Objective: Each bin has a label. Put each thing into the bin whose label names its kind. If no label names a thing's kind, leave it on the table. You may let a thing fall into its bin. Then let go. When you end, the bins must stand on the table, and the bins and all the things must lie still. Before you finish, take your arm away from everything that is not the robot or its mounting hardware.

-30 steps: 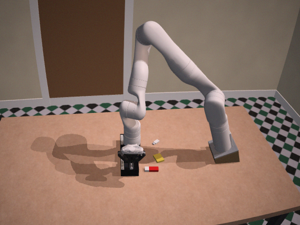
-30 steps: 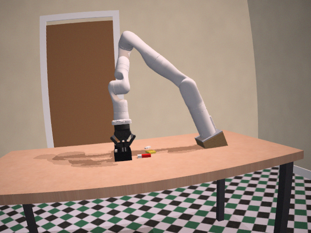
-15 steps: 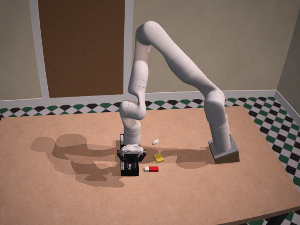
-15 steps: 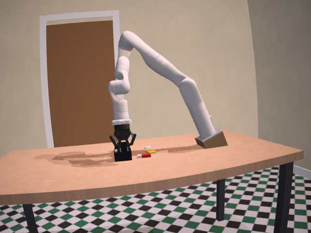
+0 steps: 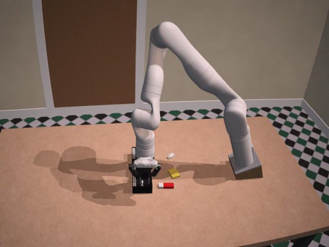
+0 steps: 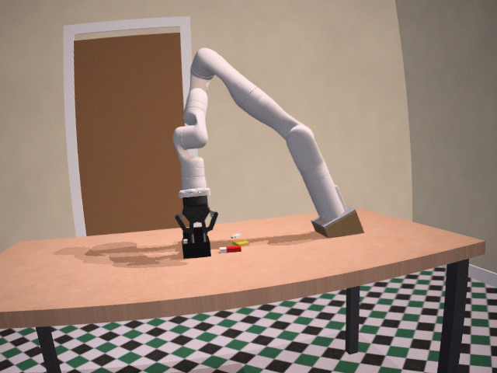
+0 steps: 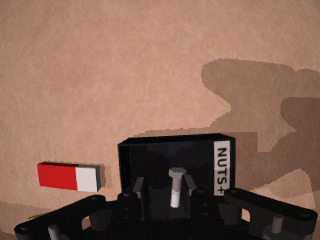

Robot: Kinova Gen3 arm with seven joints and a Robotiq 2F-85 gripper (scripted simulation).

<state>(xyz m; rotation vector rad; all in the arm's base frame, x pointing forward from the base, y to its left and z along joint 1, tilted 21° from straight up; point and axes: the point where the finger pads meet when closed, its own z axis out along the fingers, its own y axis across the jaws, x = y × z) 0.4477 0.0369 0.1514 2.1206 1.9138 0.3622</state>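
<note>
The bolt lies 10 mm ahead of my hand and 30 mm below it. The rest, counted from my hand: red battery (30 mm behind, 170 mm to the right, 40 mm below); red-and-white block (90 mm behind, 10 mm to the left, 40 mm below); yellow block (140 mm behind, 60 mm to the right, 40 mm below).
</note>
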